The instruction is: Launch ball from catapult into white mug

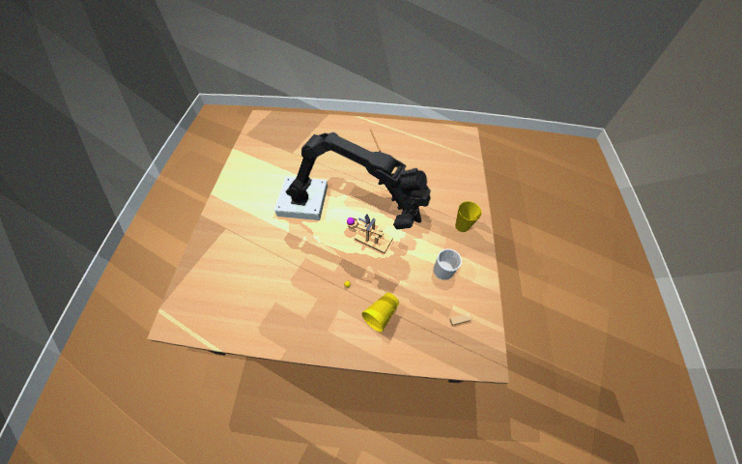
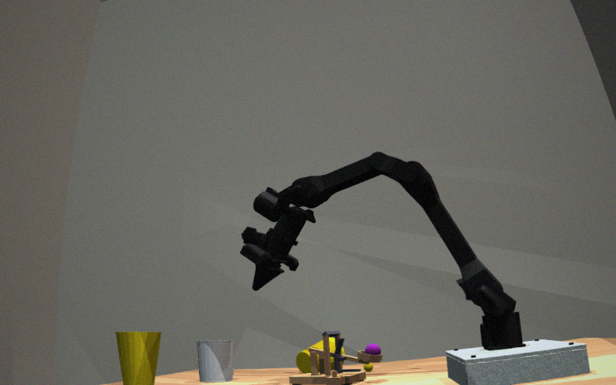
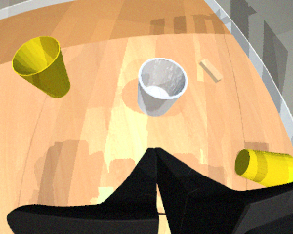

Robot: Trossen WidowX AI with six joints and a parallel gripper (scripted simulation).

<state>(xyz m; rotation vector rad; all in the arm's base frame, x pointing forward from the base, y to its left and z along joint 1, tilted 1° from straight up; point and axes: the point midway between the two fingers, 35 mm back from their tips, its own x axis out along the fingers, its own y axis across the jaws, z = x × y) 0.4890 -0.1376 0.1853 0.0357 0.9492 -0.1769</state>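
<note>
Right now the purple ball is 260 mm behind my gripper tip, 60 mm to the left of it and 150 mm below it. Also, from my gripper tip: white mug 130 mm ahead, 70 mm to the right, 180 mm below; wooden catapult 200 mm behind, 50 mm to the left, 160 mm below; yellow ball 230 mm behind, 190 mm to the right, 200 mm below.
</note>
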